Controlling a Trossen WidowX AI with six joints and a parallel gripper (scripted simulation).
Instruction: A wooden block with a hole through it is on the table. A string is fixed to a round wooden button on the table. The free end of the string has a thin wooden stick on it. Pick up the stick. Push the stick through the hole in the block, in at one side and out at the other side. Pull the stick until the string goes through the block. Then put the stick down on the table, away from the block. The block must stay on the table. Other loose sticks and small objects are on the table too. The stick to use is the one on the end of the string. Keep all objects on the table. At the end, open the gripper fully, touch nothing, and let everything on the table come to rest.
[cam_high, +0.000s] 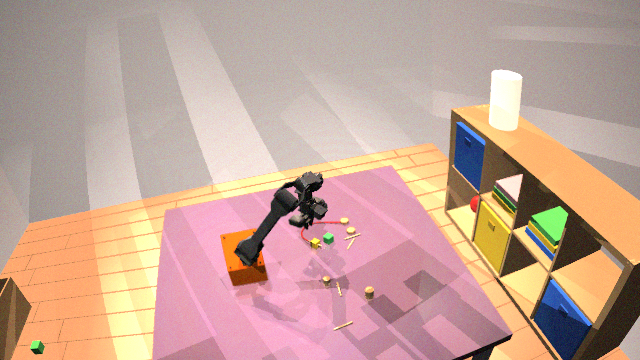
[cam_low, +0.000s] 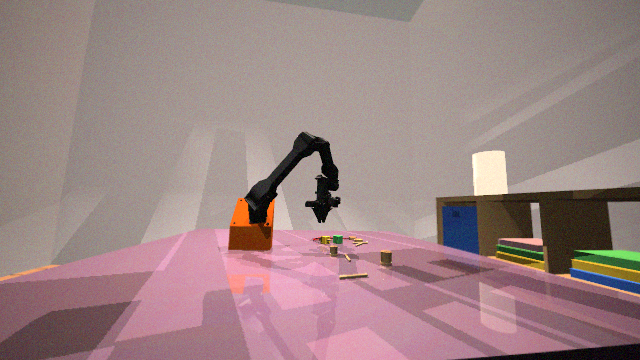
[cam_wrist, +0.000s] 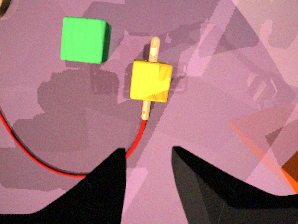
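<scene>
Now: the yellow wooden block 7 cm below my gripper tip, 3 cm to the right of it and 1 cm ahead of it. The rest, counted from my gripper tip: green cube 8 cm ahead, 7 cm below, 2 cm to the right; then thin wooden stick 8 cm below, 1 cm to the right; then round wooden button 19 cm ahead, 8 cm to the left, 8 cm below.
</scene>
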